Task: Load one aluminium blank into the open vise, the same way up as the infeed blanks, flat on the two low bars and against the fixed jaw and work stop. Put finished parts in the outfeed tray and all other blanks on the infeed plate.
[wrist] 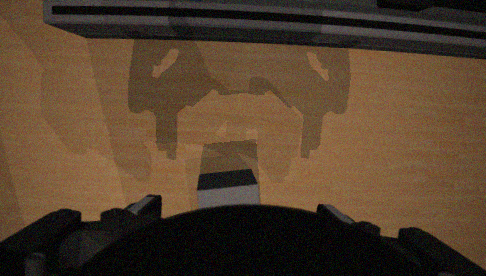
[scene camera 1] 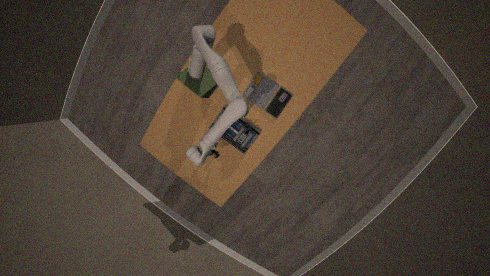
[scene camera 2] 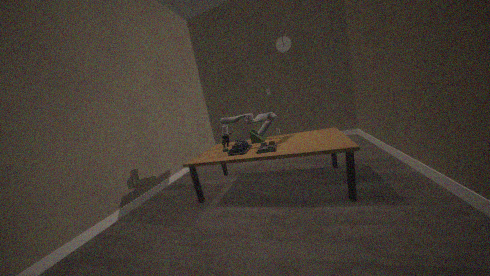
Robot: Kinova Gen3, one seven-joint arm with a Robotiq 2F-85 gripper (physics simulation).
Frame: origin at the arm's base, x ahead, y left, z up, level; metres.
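Seen in the pictures: gripper, fingertip midpoint: [scene camera 2: 226, 147]; arm's base, link origin: [scene camera 1: 196, 72] [scene camera 2: 260, 134].
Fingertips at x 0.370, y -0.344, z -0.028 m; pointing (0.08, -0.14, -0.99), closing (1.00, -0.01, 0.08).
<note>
Pixels of each thing's top centre, then the offset from my fingertips to it. Level surfaces: height alone.
- light grey block, top centre: [wrist: 232, 234] 0.017 m right, 0.002 m back, 0.013 m down
- vise, top centre: [scene camera 1: 233, 131] [scene camera 2: 239, 142] 0.196 m left, 0.047 m ahead, 0.052 m up
- grey plate, top centre: [scene camera 1: 260, 90] 0.501 m left, 0.021 m ahead, 0.038 m down
- yellow item, top centre: [scene camera 1: 257, 79] 0.543 m left, 0.033 m back, 0.003 m down
- small light part, top centre: [scene camera 1: 283, 97] 0.557 m left, 0.161 m ahead, 0.006 m down
- wooden table, surface height: 0.046 m down
A light grey block [wrist: 228, 196] with a dark end face lies on the table in the wrist view; its near part is hidden behind the black gripper body. My gripper [scene camera 1: 215, 153] [scene camera 2: 226, 144] [wrist: 239, 217] is open and empty, low over the table, with its fingers on either side of the block. The vise [scene camera 1: 243, 135] [scene camera 2: 240, 147] stands beside the gripper; the edge of its base [wrist: 200, 19] crosses the top of the wrist view. The arm covers part of the vise in scene camera 1, and what lies between its jaws is too small to tell.
A grey plate [scene camera 1: 260, 97] with a yellow item [scene camera 1: 258, 79] lies beyond the vise. Next to it is a dark tray [scene camera 1: 274, 107] with a small light part [scene camera 1: 283, 96]. The arm stands on a green base [scene camera 1: 207, 88] [scene camera 2: 256, 136] on the wooden table [scene camera 1: 310, 40] [scene camera 2: 310, 142].
</note>
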